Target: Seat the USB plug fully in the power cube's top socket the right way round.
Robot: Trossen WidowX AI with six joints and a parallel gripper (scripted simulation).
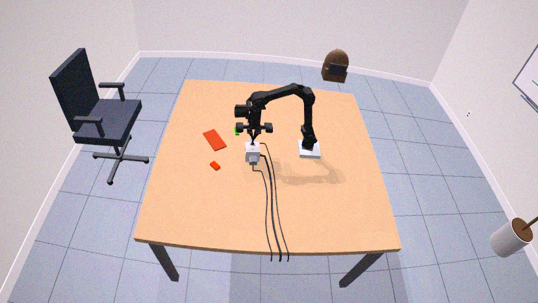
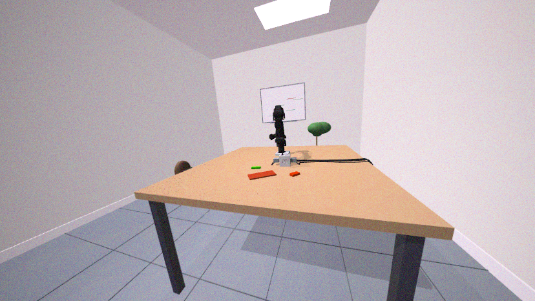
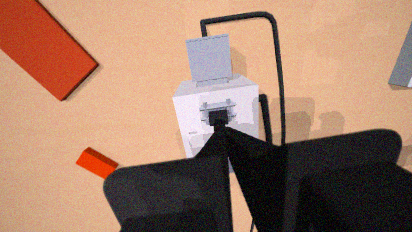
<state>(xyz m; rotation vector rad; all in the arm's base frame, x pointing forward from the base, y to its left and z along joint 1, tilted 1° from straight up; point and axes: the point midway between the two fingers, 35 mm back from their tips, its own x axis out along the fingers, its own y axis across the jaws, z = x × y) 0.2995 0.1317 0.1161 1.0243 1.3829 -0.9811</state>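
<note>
Right now the black USB plug is 2 cm below my gripper tip. Also, from my gripper tip: green block 16 cm to the right, 13 cm ahead, 10 cm below; then small orange block 17 cm ahead, 14 cm to the left, 10 cm below; then long orange slab 23 cm ahead, 11 cm below, 5 cm to the right.
</note>
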